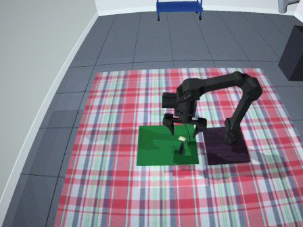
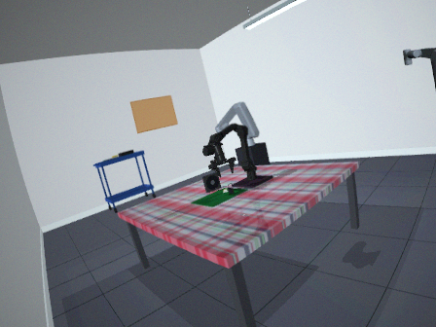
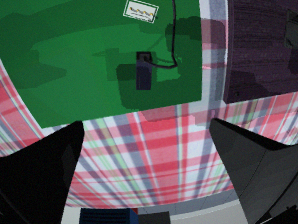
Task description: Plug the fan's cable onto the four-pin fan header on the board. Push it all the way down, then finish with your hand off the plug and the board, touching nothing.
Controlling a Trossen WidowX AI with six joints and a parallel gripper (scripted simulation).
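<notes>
Now: the dark fan plug 10 mm to the left of my gripper tip and 100 mm below it. Round my gripper tip: black fan 30 mm behind, 220 mm to the right, 60 mm below; then green board 70 mm ahead, 40 mm to the right, 140 mm below; then white four-pin header 10 mm behind, 60 mm to the right, 120 mm below.
</notes>
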